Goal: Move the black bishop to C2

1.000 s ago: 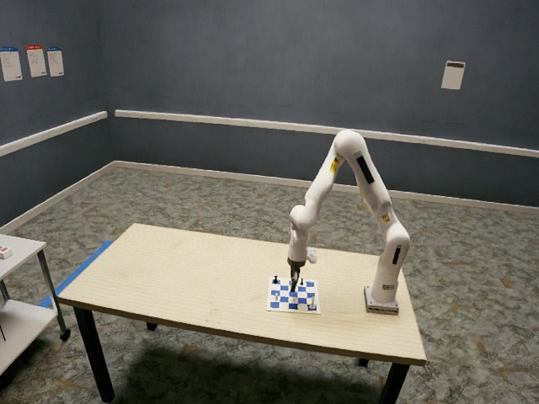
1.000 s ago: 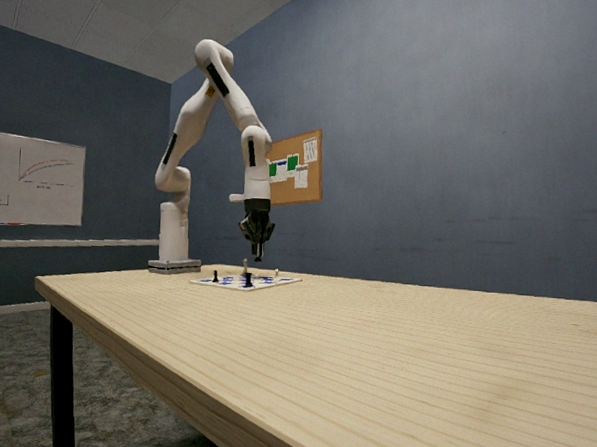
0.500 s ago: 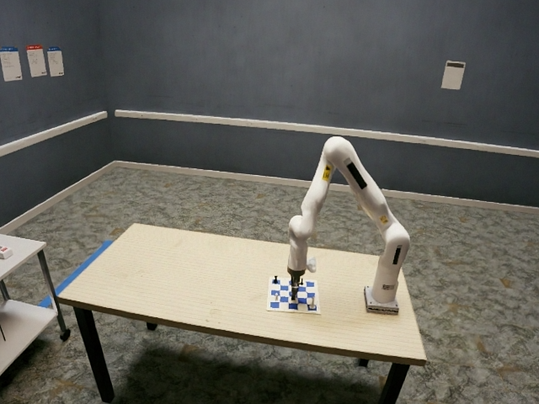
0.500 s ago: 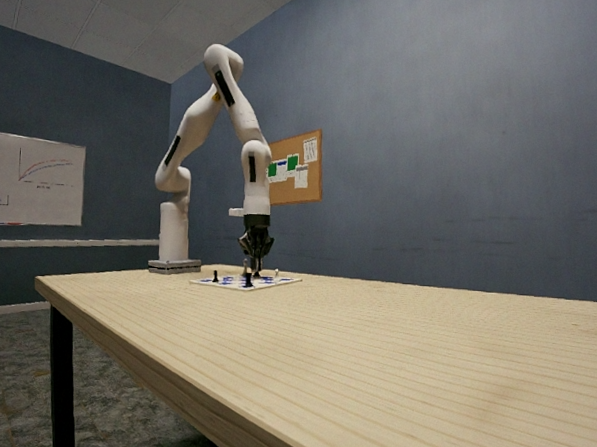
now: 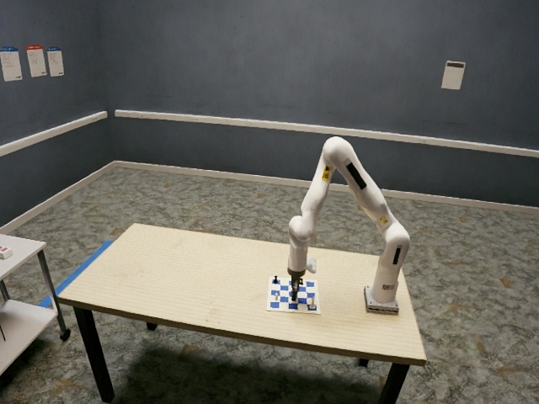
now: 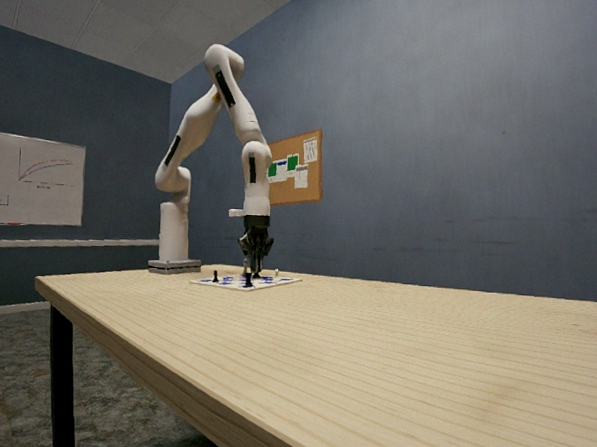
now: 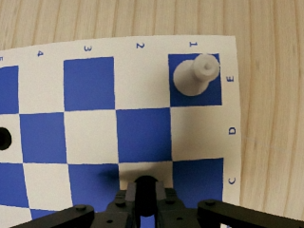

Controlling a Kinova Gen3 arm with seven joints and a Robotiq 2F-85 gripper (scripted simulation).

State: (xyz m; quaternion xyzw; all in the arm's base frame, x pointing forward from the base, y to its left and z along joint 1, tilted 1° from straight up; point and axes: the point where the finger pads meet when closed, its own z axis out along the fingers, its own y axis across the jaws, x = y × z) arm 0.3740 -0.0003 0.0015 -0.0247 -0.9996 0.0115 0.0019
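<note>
My hand is 4 cm to the left of the chessboard and 4 cm above it. Round my hand: black piece: 4 cm behind, 11 cm to the right, 2 cm below; white chess piece: 8 cm behind, 4 cm to the left, 1 cm below; white pawn: 7 cm ahead, 2 cm below.
</note>
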